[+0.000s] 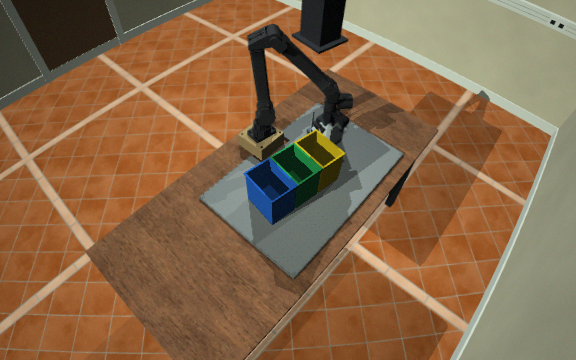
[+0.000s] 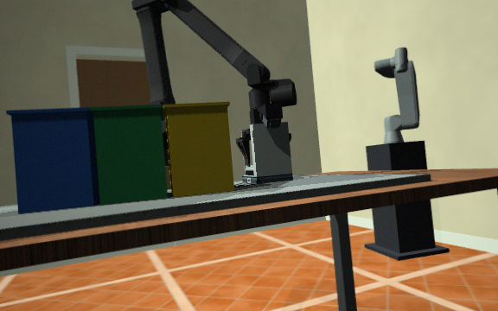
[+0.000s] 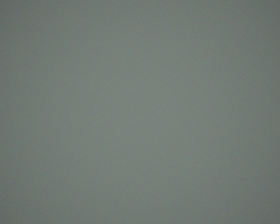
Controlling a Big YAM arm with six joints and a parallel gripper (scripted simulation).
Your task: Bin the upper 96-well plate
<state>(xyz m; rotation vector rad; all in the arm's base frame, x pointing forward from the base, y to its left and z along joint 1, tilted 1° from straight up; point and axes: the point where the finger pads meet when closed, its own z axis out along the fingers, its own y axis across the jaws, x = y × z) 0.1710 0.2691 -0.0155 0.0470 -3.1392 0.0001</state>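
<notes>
The white 96-well plate is 1 cm below my hand. From my hand the other things lie so: yellow bin: 14 cm ahead, 20 cm to the right, 4 cm above; then blue bin: 14 cm ahead, 46 cm to the right, 4 cm above; then green bin: 14 cm ahead, 33 cm to the right, 4 cm above.
</notes>
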